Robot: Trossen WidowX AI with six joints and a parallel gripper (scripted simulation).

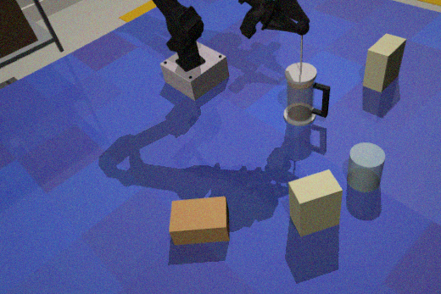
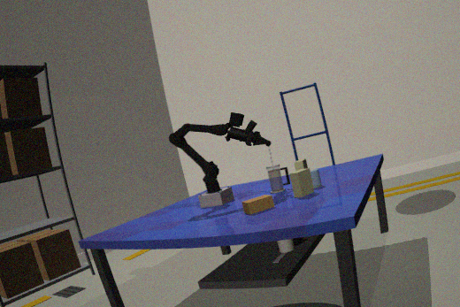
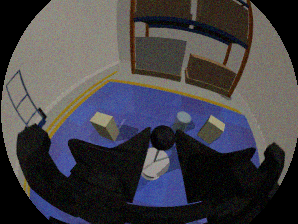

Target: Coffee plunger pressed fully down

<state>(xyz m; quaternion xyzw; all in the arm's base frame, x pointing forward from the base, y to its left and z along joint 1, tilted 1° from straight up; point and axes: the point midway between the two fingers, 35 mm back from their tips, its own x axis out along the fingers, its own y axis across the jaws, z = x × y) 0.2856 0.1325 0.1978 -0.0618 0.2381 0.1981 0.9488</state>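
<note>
My gripper tip is now 10 mm short of the coffee press and 130 mm above it. Also, from my gripper tip: orange box 120 mm ahead, 360 mm to the right, 230 mm below.
</note>
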